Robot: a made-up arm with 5 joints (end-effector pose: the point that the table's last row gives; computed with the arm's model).
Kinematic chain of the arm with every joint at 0, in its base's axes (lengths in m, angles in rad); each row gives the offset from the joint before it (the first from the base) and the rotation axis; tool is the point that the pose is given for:
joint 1: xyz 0 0 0.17 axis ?
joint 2: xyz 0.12 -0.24 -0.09 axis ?
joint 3: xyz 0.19 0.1 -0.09 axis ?
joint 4: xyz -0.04 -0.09 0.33 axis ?
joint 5: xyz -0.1 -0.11 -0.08 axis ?
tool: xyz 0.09 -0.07 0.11
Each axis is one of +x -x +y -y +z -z.
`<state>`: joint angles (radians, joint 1 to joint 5).
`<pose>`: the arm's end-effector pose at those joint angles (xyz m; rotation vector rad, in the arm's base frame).
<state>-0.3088 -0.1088 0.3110 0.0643 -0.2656</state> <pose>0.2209 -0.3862 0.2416 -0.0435 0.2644 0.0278</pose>
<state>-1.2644 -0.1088 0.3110 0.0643 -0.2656</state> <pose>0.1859 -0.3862 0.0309 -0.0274 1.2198 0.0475</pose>
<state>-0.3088 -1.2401 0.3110 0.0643 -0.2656</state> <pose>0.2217 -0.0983 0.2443 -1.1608 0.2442 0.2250</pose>
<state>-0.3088 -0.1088 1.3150 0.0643 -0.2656</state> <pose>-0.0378 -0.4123 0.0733 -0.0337 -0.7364 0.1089</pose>
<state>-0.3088 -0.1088 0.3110 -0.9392 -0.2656</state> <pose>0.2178 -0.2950 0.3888 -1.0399 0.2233 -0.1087</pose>
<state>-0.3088 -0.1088 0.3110 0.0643 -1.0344</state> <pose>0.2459 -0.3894 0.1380 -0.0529 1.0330 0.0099</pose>
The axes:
joint 1: -y
joint 2: +x
joint 3: -y
joint 4: +x
joint 5: -y

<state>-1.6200 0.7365 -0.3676 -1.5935 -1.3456</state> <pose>0.0909 -0.5999 -0.3177 -1.1940 2.8065 0.6951</pose>
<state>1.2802 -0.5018 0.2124 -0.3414 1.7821</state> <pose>-0.1842 -0.2778 0.1941 1.1799 2.7410 -0.3289</pose>
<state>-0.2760 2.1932 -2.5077 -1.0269 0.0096</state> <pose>0.6592 0.1689 0.1222 0.8250 -0.0065 2.4759</pose>
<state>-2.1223 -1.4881 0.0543 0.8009 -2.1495</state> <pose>-0.2234 -0.2812 0.0606 0.8171 -1.9415 -0.0488</pose>
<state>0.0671 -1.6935 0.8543 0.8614 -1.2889</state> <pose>0.2298 -0.2674 0.1028 -1.1694 0.8289 0.1707</pose>
